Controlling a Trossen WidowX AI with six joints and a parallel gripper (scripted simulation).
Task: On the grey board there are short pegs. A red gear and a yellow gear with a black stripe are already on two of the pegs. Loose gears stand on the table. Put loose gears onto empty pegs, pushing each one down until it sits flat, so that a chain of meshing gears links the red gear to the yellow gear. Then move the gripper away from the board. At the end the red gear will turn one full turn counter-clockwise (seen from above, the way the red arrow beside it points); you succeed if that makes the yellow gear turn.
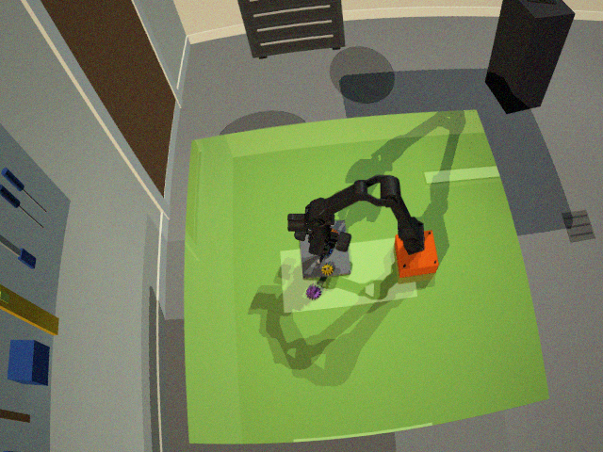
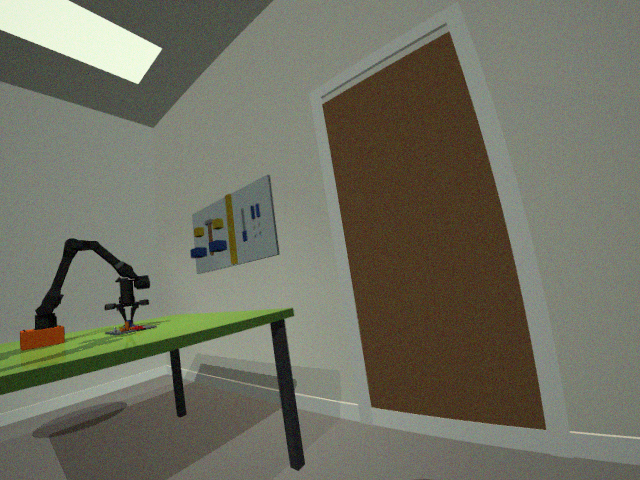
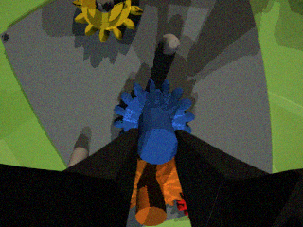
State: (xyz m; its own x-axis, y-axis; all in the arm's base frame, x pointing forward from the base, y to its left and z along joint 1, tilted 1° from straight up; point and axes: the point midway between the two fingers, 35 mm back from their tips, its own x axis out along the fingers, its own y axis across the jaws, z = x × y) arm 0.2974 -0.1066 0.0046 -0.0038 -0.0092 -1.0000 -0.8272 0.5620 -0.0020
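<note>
My gripper tip is now 1 cm above the blue gear. Round my gripper tip: orange gear: 3 cm behind, 5 cm to the right, 2 cm below; yellow gear: 1 cm ahead, 8 cm to the left, 2 cm below; board: 1 cm to the right, 4 cm below.
</note>
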